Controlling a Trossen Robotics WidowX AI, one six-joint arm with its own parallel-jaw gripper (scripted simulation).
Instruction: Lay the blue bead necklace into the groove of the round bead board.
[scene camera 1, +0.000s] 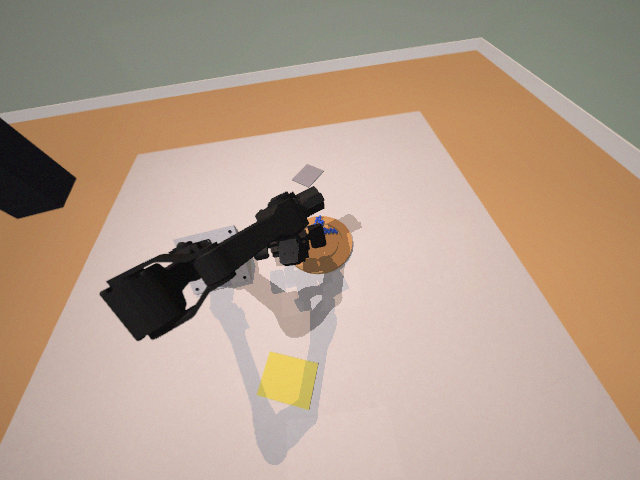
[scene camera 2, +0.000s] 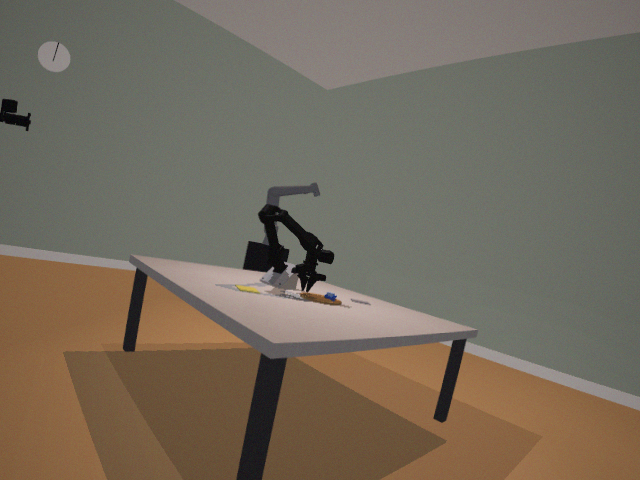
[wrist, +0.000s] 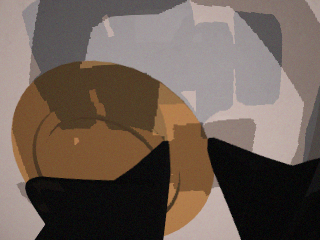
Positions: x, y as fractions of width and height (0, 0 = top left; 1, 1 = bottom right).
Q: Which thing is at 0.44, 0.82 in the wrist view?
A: My gripper.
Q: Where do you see a round bead board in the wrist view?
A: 0.28, 0.62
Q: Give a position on a flat yellow square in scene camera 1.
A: At 0.45, 0.79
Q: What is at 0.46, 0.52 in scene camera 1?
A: My gripper.
